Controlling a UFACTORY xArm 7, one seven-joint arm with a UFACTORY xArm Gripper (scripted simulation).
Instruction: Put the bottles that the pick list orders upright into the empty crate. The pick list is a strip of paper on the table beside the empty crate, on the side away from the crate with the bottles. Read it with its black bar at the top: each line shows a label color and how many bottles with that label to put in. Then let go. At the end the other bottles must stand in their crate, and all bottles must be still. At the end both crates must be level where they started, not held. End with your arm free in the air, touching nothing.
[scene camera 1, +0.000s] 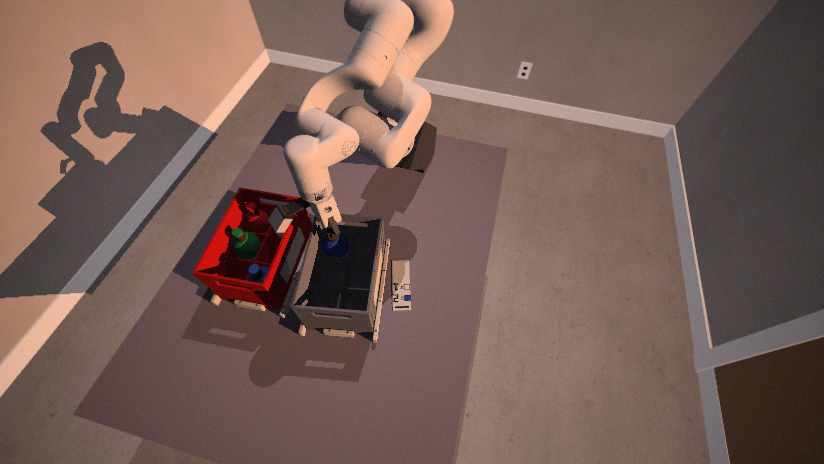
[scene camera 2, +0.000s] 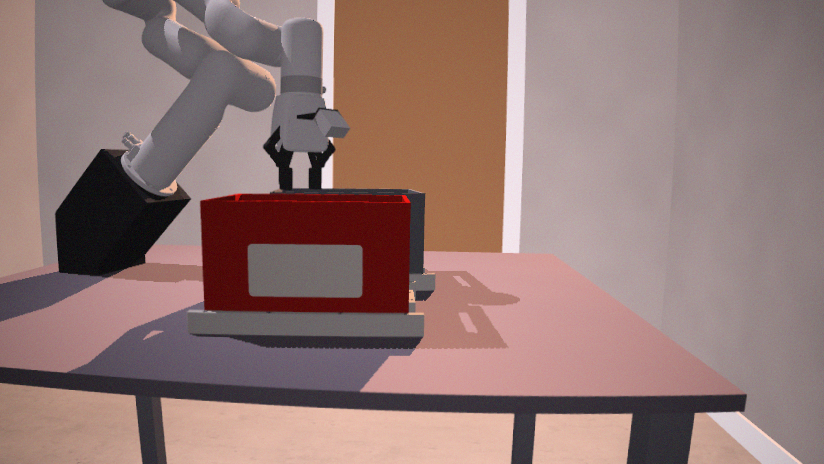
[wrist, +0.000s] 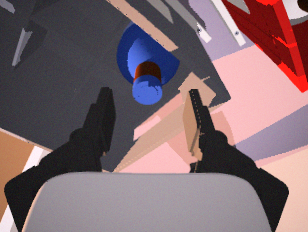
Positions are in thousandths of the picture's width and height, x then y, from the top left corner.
Scene:
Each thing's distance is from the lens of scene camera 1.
my gripper (scene camera 1: 399, 492): 0.98 m
grey crate (scene camera 1: 394, 607): 1.10 m
green bottle (scene camera 1: 299, 531): 1.09 m
pick list (scene camera 1: 486, 579): 1.10 m

